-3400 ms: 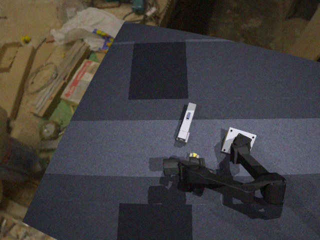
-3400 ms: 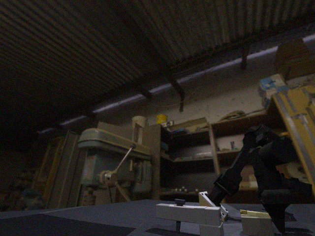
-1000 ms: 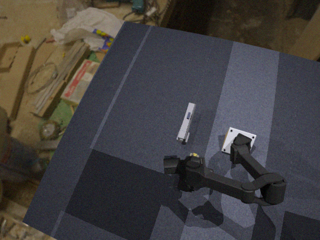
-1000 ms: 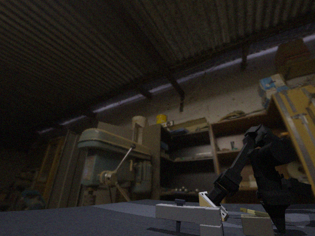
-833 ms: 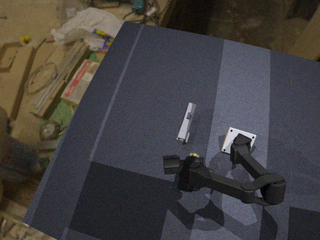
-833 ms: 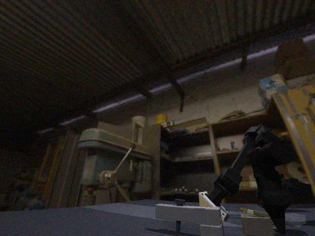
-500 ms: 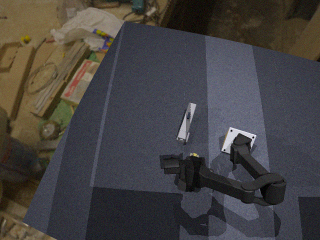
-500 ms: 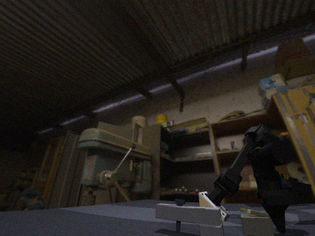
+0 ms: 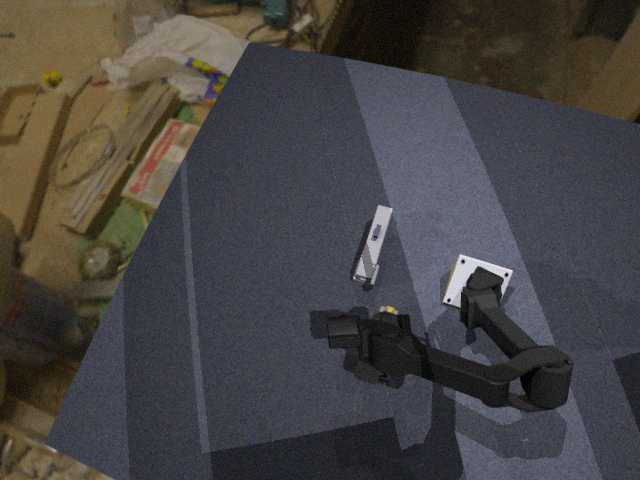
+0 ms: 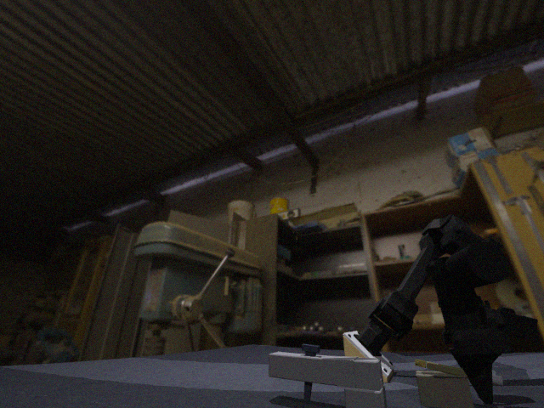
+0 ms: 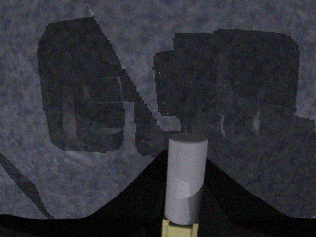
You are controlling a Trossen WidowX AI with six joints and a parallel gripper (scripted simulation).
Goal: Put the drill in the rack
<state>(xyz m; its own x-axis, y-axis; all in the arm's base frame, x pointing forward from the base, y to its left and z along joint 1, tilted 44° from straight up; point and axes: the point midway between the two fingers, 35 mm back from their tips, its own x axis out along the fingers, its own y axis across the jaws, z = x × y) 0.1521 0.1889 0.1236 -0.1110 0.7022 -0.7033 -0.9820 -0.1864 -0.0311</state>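
My gripper tip is now 5 cm to the left of the tan rack, 1 cm below it and 1 cm short of it. From my gripper tip the other things lie so: grey block: 21 cm to the right, 10 cm ahead, 4 cm above; then dark peg: 23 cm to the right, 11 cm ahead, 5 cm above.
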